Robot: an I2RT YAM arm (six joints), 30 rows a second.
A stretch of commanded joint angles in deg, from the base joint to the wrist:
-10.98 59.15 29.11 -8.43 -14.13 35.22
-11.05 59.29 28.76 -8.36 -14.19 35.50
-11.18 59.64 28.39 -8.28 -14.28 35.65
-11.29 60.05 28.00 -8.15 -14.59 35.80
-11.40 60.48 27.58 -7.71 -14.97 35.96
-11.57 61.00 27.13 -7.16 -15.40 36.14
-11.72 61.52 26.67 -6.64 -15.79 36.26
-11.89 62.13 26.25 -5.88 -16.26 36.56
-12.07 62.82 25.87 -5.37 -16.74 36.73
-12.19 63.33 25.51 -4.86 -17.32 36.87
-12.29 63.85 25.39 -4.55 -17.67 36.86
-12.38 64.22 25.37 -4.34 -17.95 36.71
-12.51 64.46 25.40 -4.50 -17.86 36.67
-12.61 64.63 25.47 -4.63 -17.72 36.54
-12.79 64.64 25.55 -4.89 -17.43 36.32
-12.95 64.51 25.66 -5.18 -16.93 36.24
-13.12 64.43 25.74 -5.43 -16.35 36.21
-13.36 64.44 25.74 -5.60 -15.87 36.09
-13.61 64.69 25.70 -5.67 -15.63 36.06
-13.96 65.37 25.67 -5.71 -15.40 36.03
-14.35 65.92 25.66 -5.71 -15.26 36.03
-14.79 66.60 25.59 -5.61 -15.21 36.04
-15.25 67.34 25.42 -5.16 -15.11 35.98
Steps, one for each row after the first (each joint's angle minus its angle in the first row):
-0.07 0.14 -0.35 0.07 -0.06 0.28
-0.20 0.49 -0.72 0.15 -0.15 0.43
-0.31 0.90 -1.11 0.28 -0.46 0.58
-0.42 1.33 -1.53 0.72 -0.84 0.74
-0.59 1.85 -1.98 1.27 -1.27 0.92
-0.74 2.37 -2.44 1.79 -1.66 1.04
-0.91 2.98 -2.86 2.55 -2.13 1.34
-1.09 3.67 -3.24 3.06 -2.61 1.51
-1.21 4.18 -3.60 3.57 -3.19 1.65
-1.31 4.70 -3.72 3.88 -3.54 1.64
-1.40 5.07 -3.74 4.09 -3.82 1.49
-1.53 5.31 -3.71 3.93 -3.73 1.45
-1.63 5.48 -3.64 3.80 -3.59 1.32
-1.81 5.49 -3.56 3.54 -3.30 1.10
-1.97 5.36 -3.45 3.25 -2.80 1.02
-2.14 5.28 -3.37 3.00 -2.22 0.99
-2.38 5.29 -3.37 2.83 -1.74 0.87
-2.63 5.54 -3.41 2.76 -1.50 0.84
-2.98 6.22 -3.44 2.72 -1.27 0.81
-3.37 6.77 -3.45 2.72 -1.13 0.81
-3.81 7.45 -3.52 2.82 -1.08 0.82
-4.27 8.19 -3.69 3.27 -0.98 0.76

